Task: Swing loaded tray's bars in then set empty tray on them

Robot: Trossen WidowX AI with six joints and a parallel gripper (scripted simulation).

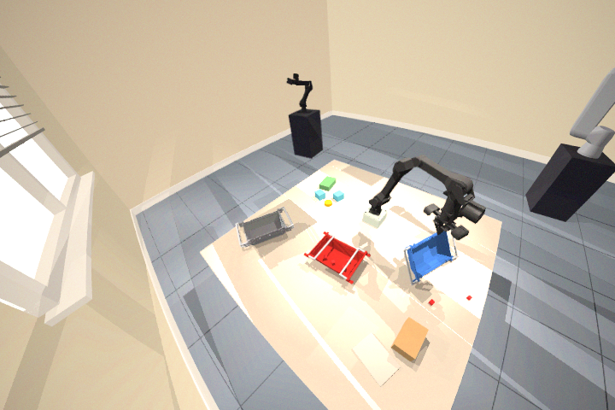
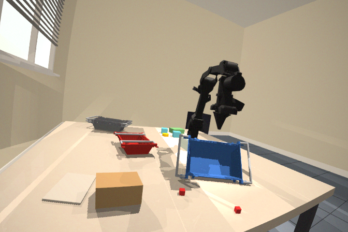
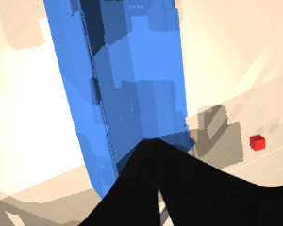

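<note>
Now: the blue tray 13 cm below my gripper tip, 2 cm to the left of it and 1 cm ahead of it. Round my gripper tip: flat pale sheet (52 cm ahead, 20 cm below, 5 cm to the right); then yellow block (65 cm to the right, 19 cm below, 13 cm behind); then cardboard box (40 cm ahead, 17 cm below, 3 cm to the left).
</note>
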